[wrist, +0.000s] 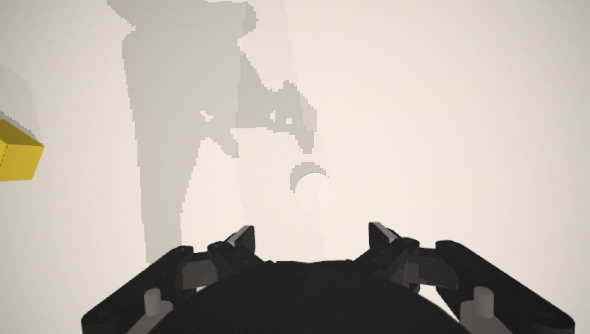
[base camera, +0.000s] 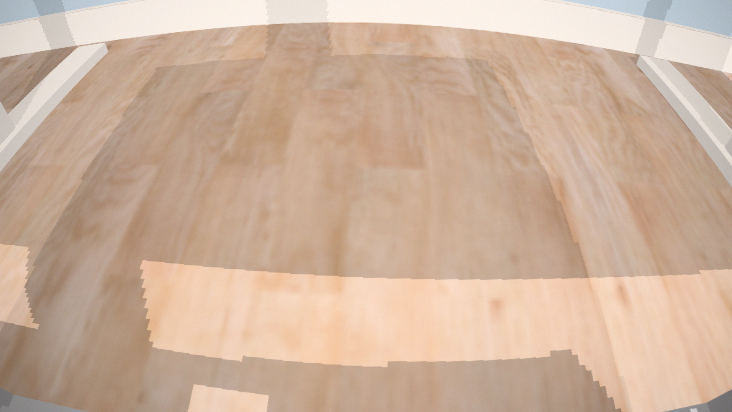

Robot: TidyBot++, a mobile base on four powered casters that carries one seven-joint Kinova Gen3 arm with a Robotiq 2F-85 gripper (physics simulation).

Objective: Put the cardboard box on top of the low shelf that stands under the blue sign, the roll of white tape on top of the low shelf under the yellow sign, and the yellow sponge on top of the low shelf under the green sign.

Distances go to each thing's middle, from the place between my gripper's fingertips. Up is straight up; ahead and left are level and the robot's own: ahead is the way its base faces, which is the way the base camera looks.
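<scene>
The roll of white tape (wrist: 315,192) is 110 mm below my hand, 20 mm ahead of it and 10 mm to the right of it.
</scene>
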